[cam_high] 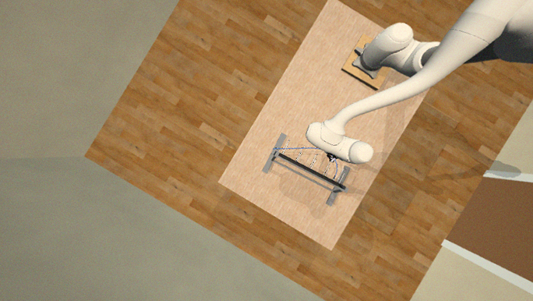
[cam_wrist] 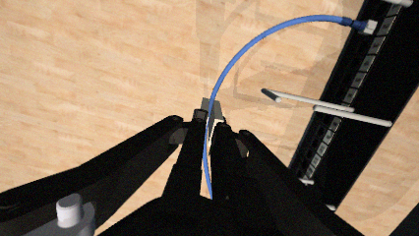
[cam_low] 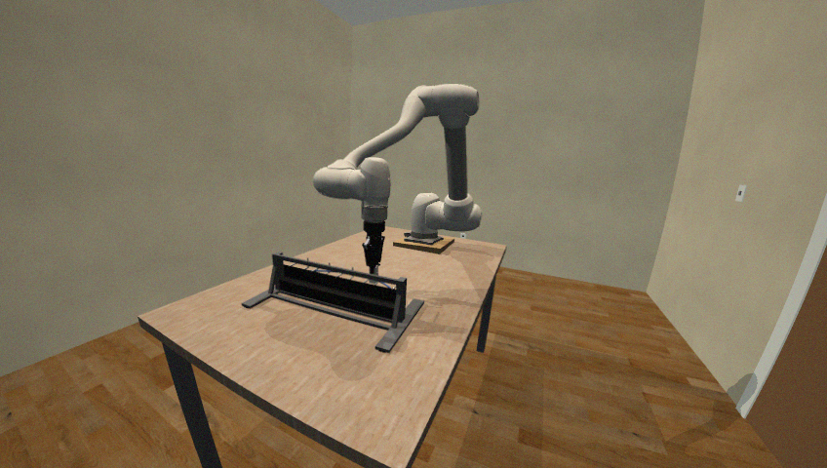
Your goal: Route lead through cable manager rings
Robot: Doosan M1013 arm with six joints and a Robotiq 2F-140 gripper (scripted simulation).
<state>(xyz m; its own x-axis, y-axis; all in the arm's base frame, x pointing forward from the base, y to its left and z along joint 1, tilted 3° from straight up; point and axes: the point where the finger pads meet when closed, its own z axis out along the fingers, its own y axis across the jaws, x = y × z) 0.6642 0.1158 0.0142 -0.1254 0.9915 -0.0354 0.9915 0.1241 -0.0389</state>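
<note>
Right now my hand is 17 cm short of the rack, 3 cm to the left of it and 1 cm below it.
</note>
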